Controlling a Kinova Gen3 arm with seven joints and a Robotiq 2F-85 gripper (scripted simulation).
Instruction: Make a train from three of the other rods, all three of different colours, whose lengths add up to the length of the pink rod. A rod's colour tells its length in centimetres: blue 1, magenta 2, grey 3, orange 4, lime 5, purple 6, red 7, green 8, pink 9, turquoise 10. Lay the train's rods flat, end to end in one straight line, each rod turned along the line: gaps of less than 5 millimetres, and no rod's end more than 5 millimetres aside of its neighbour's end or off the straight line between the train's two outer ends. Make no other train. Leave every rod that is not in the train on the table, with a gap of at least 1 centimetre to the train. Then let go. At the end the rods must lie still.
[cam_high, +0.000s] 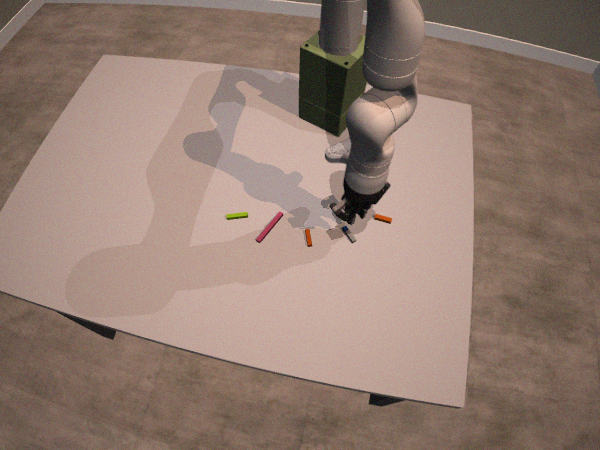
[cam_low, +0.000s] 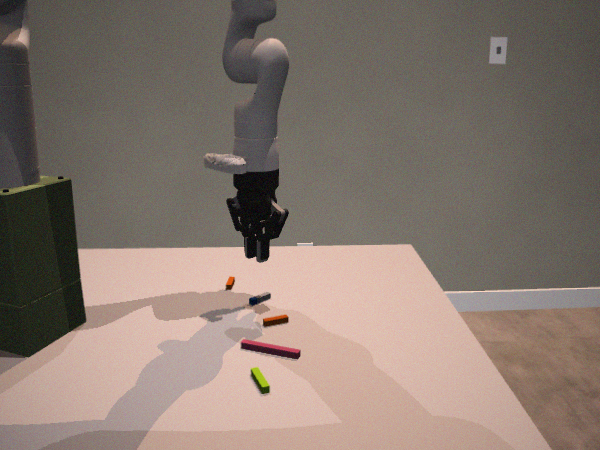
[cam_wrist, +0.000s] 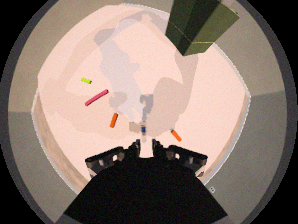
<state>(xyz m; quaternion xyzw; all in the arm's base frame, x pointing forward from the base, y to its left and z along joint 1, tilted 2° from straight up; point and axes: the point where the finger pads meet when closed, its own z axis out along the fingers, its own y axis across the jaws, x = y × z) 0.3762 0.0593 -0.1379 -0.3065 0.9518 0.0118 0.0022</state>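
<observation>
My hand is 3 cm past the lime rod, 27 cm to the left of it and 9 cm above it. From my hand the other things lie so: grey rod: 1 cm ahead, 9 cm below; then pink rod: 19 cm to the right, 9 cm below; then blue rod: 1 cm behind, 1 cm to the right, 9 cm below.
</observation>
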